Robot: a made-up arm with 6 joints.
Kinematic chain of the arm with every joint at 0, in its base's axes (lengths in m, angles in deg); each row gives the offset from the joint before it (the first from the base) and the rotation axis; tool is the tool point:
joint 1: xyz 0 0 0.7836 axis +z
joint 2: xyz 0.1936 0 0 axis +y
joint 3: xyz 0 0 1.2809 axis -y
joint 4: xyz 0 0 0.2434 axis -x
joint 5: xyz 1.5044 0 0 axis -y
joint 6: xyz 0.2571 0 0 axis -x
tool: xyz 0 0 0
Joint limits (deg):
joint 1: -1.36..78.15
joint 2: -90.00..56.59
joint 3: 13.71..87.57
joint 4: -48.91..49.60
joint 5: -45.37..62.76
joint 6: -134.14..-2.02
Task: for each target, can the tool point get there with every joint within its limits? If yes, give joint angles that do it. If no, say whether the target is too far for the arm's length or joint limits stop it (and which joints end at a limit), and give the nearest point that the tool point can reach.
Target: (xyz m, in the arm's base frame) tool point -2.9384 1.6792 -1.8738
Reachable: no: too far | nearest point -2.7227 0.1887 0.4173 | short by 2.742 m
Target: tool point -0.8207 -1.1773 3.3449
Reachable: yes | joints 54.72 -40.21 69.44 25.77 -5.13 -95.93
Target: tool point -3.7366 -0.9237 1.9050
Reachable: no: too far | nearest point -2.6764 -0.6616 1.6021 | short by 1.133 m
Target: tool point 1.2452 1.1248 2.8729
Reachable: yes | joints 44.88 -1.57 22.45 33.73 -34.88 -84.62
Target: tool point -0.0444 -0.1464 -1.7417
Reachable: no: joint limits stop it (at a limit: joint 2, joint 3, joint 5) | nearest point -0.7917 -2.6105 0.3808 | short by 3.337 m
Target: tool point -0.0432 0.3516 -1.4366
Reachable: no: joint limits stop it (at a limit: joint 1, joint 2, joint 3, joint 5) | nearest point 0.5146 2.4861 0.3867 | short by 2.862 m
